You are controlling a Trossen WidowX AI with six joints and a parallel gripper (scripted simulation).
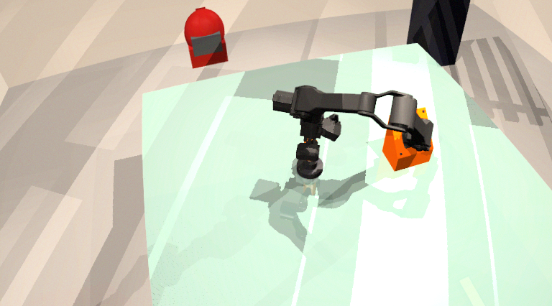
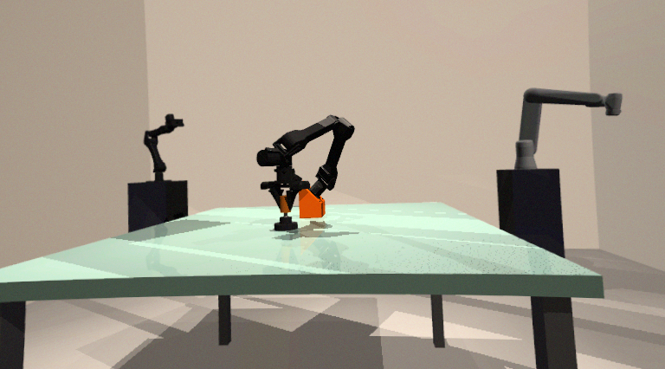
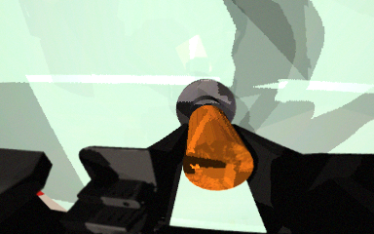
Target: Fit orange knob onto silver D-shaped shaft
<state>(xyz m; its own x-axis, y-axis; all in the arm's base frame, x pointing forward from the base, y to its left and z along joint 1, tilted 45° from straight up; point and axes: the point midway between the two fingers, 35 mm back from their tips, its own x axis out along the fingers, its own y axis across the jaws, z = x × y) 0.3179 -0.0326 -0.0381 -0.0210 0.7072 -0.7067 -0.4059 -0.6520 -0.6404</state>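
Right now the orange knob is 30 mm above my gripper tip. The rest, counted from my gripper tip: pedestal: 40 mm below.
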